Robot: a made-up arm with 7 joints.
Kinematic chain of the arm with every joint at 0, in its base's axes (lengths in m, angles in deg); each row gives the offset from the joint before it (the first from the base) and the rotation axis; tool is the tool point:
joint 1: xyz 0 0.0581 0 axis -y
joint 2: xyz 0 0.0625 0 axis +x
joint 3: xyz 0 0 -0.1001 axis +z
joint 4: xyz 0 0 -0.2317 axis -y
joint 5: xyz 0 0 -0.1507 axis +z
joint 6: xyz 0 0 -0.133 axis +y
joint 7: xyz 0 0 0 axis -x
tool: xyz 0 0 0
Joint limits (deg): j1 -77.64..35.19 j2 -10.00..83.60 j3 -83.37..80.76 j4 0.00..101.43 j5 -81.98..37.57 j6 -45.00..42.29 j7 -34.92..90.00
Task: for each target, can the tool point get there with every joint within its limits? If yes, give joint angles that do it. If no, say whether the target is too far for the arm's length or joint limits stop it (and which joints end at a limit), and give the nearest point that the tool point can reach.
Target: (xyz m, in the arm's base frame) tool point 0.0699 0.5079 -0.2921
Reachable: yes | joints -16.96 27.00 56.24 74.71 -20.10 34.89 -24.68
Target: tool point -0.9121 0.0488 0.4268
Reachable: no: too far | nearest point -0.5988 0.0656 -0.1312 | short by 0.640 m
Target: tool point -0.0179 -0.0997 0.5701
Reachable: no: joint limits stop it (at a limit: joint 1, joint 2, joint 4) | nearest point 0.0175 0.4199 0.2518 | short by 0.610 m
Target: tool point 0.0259 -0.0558 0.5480
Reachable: no: joint limits stop it (at a limit: joint 1, joint 2, joint 4) | nearest point 0.0388 0.4184 0.2511 | short by 0.560 m
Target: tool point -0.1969 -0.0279 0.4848
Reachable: no: joint limits stop it (at a limit: joint 1, joint 2, joint 4) | nearest point -0.0837 0.4246 0.2321 | short by 0.531 m
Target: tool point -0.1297 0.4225 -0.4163
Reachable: yes | joints -50.34 30.74 16.99 61.18 1.98 -27.44 -9.46
